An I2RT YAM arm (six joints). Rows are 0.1 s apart.
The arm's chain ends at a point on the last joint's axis. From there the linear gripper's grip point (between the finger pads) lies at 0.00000 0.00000 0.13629 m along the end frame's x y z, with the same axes.
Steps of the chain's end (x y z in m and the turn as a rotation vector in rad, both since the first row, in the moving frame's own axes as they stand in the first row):
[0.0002, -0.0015, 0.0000, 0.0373, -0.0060, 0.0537]
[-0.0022, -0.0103, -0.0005, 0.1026, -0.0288, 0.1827]
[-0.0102, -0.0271, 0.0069, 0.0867, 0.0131, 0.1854]
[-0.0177, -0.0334, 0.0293, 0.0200, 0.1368, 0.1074]
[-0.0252, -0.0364, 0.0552, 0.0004, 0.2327, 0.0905]
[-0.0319, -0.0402, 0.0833, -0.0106, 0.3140, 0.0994]
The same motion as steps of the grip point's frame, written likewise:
[-0.0005, -0.0066, -0.0001, 0.0373, -0.0060, 0.0537]
[-0.0048, -0.0245, -0.0013, 0.1026, -0.0288, 0.1827]
[-0.0073, -0.0387, 0.0064, 0.0867, 0.0131, 0.1854]
[0.0010, -0.0351, 0.0280, 0.0200, 0.1368, 0.1074]
[0.0062, -0.0350, 0.0515, 0.0004, 0.2327, 0.0905]
[0.0101, -0.0367, 0.0766, -0.0106, 0.3140, 0.0994]

